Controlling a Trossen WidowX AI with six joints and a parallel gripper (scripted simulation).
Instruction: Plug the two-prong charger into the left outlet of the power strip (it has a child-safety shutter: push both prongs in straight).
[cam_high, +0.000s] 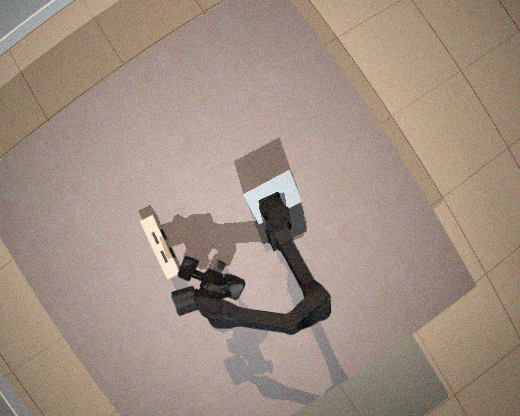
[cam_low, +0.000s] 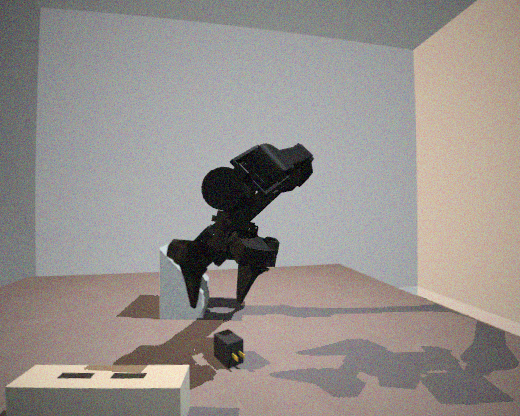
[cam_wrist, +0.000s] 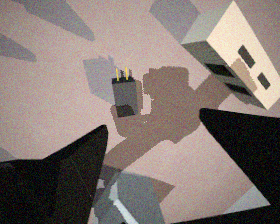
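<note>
Now: gripper tip 8 cm above the two-prong charger and 3 cm to the right of it.
</note>
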